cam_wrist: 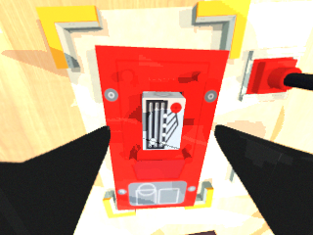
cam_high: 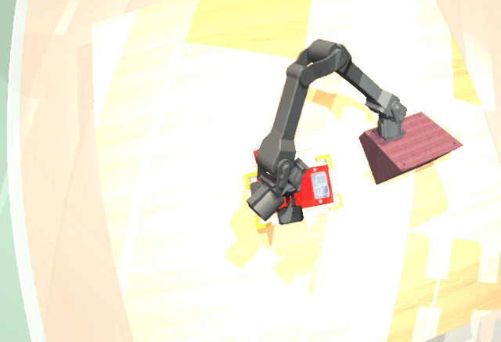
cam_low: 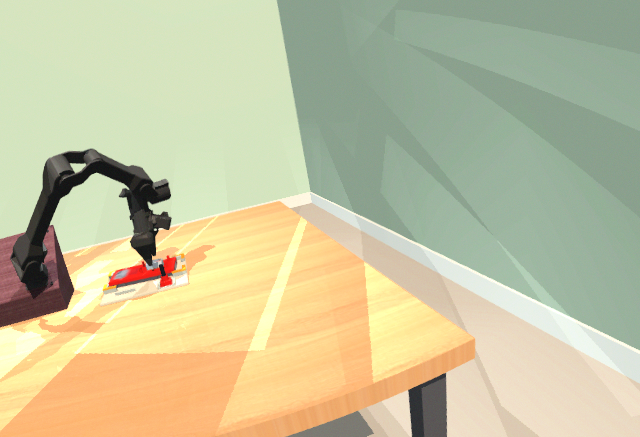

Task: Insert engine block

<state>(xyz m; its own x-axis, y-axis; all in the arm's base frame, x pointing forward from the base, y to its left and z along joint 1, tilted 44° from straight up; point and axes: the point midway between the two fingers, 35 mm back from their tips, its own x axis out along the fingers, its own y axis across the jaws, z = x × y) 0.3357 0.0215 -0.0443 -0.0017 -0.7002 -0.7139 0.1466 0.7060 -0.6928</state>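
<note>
Now: gripper tip 20 mm above the engine block and 10 mm to the right of it.
</note>
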